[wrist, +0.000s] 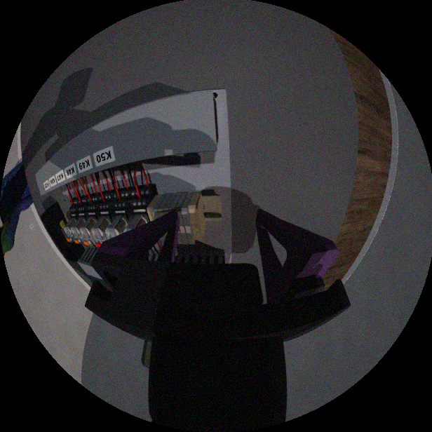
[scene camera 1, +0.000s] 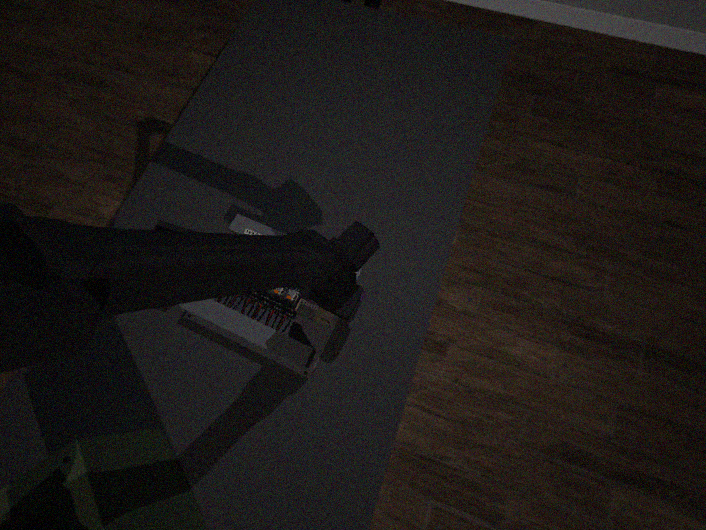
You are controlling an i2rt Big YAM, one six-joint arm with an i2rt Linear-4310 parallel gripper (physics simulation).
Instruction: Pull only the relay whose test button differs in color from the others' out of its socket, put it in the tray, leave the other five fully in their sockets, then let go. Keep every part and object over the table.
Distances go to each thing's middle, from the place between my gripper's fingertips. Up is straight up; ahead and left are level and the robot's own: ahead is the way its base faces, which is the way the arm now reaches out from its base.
Labels:
I see my gripper 3 cm past the panel point(wrist: 207, 171), 15 cm to the right of it and 6 cm above it.

